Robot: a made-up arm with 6 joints.
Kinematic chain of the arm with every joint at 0, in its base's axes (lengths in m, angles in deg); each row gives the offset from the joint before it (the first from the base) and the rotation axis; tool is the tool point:
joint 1: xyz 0 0 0.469 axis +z
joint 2: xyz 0 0 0 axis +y
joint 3: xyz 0 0 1.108 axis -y
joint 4: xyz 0 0 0 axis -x
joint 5: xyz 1.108 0 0 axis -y
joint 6: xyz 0 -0.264 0 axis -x
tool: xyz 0 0 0
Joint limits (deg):
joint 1: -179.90..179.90
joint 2: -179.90..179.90
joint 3: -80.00..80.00
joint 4: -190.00..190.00
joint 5: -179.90..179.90
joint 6: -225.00..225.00
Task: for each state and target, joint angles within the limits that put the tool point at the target. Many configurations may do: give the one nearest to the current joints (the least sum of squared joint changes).
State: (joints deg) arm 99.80 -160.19 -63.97 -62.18 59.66 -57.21
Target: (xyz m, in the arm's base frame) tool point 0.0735 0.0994 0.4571
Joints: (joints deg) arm 121.12 -135.55 -80.00 -64.35 59.66 -57.21
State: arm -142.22 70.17 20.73 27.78 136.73 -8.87
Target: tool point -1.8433 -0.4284 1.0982
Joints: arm -159.86 44.38 29.55 28.27 136.73 -8.87
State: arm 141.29 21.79 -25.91 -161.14 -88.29 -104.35
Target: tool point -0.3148 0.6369 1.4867
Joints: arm 96.67 -23.66 -17.71 -154.74 -88.29 -104.35
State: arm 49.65 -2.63 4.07 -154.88 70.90 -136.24
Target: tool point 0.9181 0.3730 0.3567
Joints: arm 10.23 31.92 -29.44 -140.59 70.90 -136.24
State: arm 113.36 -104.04 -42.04 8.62 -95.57 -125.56
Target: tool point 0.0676 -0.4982 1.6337
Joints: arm 69.05 -76.83 -27.31 23.94 -95.57 -125.56
